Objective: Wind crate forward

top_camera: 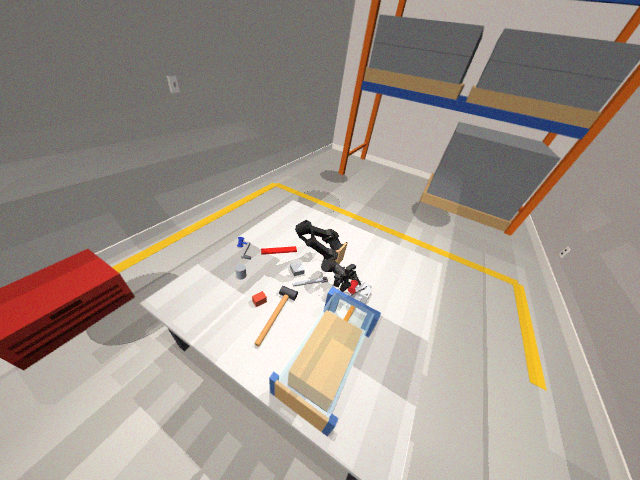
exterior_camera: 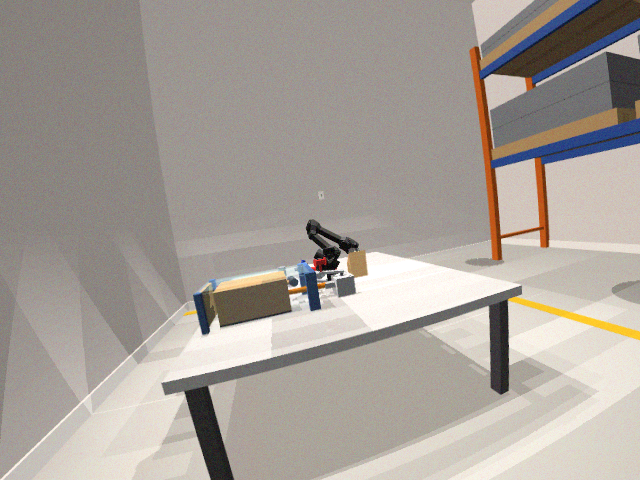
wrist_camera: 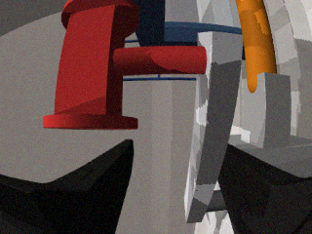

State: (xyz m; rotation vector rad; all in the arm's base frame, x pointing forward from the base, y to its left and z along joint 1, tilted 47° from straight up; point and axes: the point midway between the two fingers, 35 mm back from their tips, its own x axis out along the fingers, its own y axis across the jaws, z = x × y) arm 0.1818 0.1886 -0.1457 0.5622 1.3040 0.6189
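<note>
My gripper tip is now 10 mm short of the red-knobbed winch handle, 10 mm to the left of it and 10 mm above it. Also, from my gripper tip: grey hand winch: 60 mm behind, 10 mm to the right, 100 mm below; then red knob: 50 mm ahead, 20 mm to the right, 20 mm above; then frame: 110 mm ahead, 30 mm to the left, 20 mm below.
</note>
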